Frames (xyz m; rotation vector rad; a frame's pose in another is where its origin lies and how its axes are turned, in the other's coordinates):
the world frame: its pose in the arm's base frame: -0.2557 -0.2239 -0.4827 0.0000 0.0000 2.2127
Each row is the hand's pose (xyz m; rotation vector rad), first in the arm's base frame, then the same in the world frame.
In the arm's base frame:
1: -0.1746 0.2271 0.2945 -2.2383 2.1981 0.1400
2: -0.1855 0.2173 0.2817 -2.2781 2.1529 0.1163
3: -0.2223 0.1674 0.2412 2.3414 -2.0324 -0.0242
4: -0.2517 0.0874 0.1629 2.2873 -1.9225 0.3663
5: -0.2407 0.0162 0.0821 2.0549 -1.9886 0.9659
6: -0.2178 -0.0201 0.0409 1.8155 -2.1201 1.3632
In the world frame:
1: 0.3127 -0.3350 0.7772 0.9392 2.9130 0.0594
2: 0.3114 -0.3204 0.7644 0.8866 2.9420 0.0442
3: 0.2934 -0.2610 0.7239 -0.7772 -3.0386 -0.0685
4: 0.2469 -0.1896 0.6456 -0.6657 -2.7864 -0.0123
5: 0.1833 -0.1558 0.5648 -0.7478 -2.3790 0.2320
6: 0.1405 -0.1524 0.5236 -0.8812 -2.0948 0.4573

